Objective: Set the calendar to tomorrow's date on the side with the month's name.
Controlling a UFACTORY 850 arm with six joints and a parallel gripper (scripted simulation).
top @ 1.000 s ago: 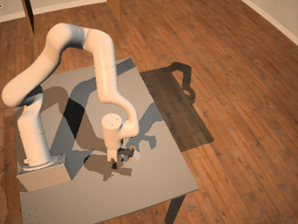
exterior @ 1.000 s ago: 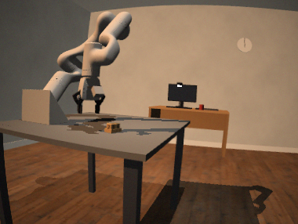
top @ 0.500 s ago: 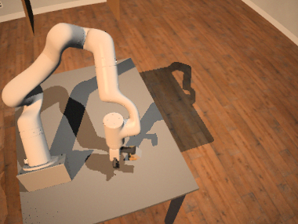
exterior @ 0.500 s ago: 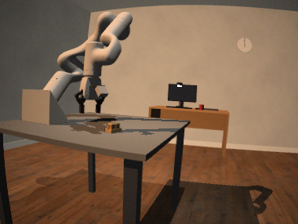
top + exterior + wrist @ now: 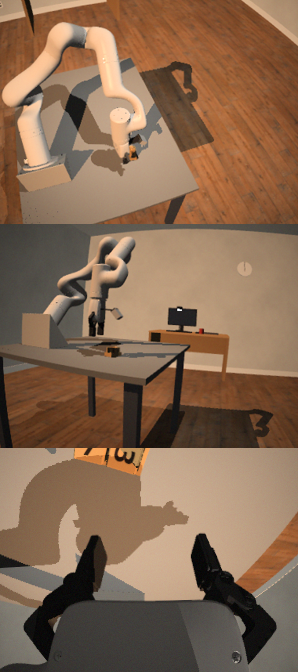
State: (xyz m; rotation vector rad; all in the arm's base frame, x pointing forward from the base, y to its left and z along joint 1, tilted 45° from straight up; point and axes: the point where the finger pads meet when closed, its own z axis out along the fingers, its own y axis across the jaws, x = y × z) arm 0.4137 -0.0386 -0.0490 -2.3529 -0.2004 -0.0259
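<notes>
The orange cube is 8 cm below my hand, 6 cm ahead of it and 3 cm to the left of it. Also, from my hand: calendar cube: 8 cm below, 7 cm ahead, 6 cm to the left; orange tray: 9 cm below, 7 cm ahead, 5 cm to the left.
</notes>
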